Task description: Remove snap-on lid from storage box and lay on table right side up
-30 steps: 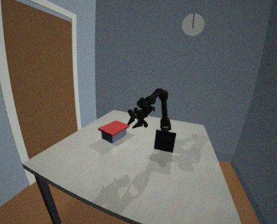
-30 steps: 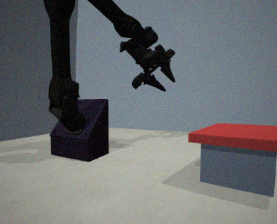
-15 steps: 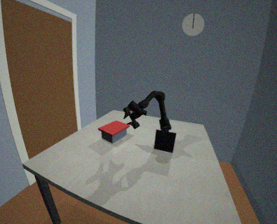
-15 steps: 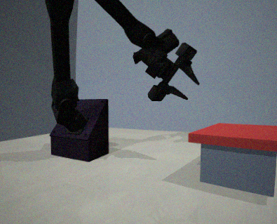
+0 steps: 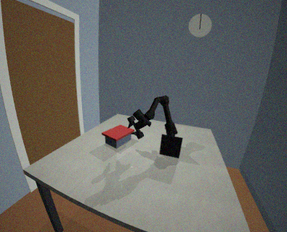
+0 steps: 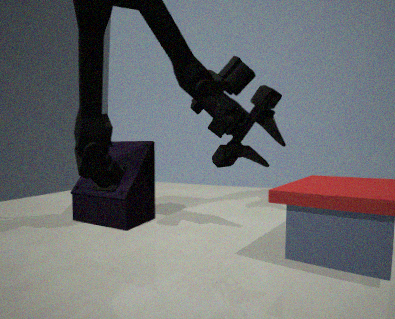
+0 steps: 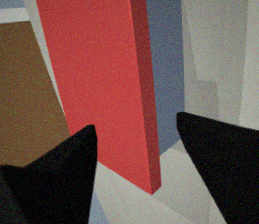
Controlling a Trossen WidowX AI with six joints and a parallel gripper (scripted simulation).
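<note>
My gripper tip is now 120 mm short of the red lid, 40 mm to the left of it and 50 mm above it. The rest, counted from my gripper tip: storage box: 120 mm ahead, 40 mm to the right, 100 mm below.
</note>
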